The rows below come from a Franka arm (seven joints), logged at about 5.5 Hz.
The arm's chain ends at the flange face. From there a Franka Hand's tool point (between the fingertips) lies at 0.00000 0.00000 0.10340 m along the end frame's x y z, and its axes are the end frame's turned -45 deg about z.
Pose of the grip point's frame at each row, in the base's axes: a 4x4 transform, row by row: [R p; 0 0 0 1], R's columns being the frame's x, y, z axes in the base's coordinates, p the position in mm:
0.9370 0.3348 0.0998 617.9; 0.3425 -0.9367 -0.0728 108.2; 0.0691 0.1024 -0.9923 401.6; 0 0 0 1
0.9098 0.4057 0.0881 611.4; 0.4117 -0.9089 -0.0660 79.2; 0.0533 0.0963 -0.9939 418.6; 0 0 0 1
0.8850 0.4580 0.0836 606.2; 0.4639 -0.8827 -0.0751 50.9; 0.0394 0.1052 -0.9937 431.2; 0 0 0 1
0.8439 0.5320 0.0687 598.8; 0.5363 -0.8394 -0.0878 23.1; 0.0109 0.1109 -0.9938 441.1; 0 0 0 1
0.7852 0.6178 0.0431 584.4; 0.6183 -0.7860 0.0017 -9.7; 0.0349 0.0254 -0.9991 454.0; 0 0 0 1
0.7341 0.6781 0.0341 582.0; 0.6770 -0.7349 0.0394 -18.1; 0.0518 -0.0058 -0.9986 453.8; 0 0 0 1
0.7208 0.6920 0.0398 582.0; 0.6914 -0.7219 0.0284 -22.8; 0.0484 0.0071 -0.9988 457.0; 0 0 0 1
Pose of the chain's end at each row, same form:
0.8993 -0.4258 0.0998 607.6; -0.4202 -0.9045 -0.0728 115.7; 0.1213 0.0235 -0.9923 504.2; 0 0 0 1
0.9302 -0.3565 0.0881 602.3; -0.3516 -0.9338 -0.0660 86.0; 0.1058 0.0304 -0.9939 521.4; 0 0 0 1
0.9496 -0.3019 0.0836 597.6; -0.2961 -0.9522 -0.0751 58.7; 0.1022 0.0465 -0.9937 533.9; 0 0 0 1
0.9729 -0.2205 0.0687 591.7; -0.2143 -0.9728 -0.0878 32.2; 0.0861 0.0707 -0.9938 543.9; 0 0 0 1
0.9921 -0.1184 0.0431 579.9; -0.1186 -0.9930 0.0017 -9.9; 0.0426 -0.0067 -0.9991 557.3; 0 0 0 1
0.9986 -0.0396 0.0341 578.5; -0.0409 -0.9984 0.0394 -22.2; 0.0325 -0.0407 -0.9986 557.1; 0 0 0 1
0.9990 -0.0204 0.0398 577.9; -0.0216 -0.9994 0.0284 -25.7; 0.0392 -0.0292 -0.9988 560.3; 0 0 0 1

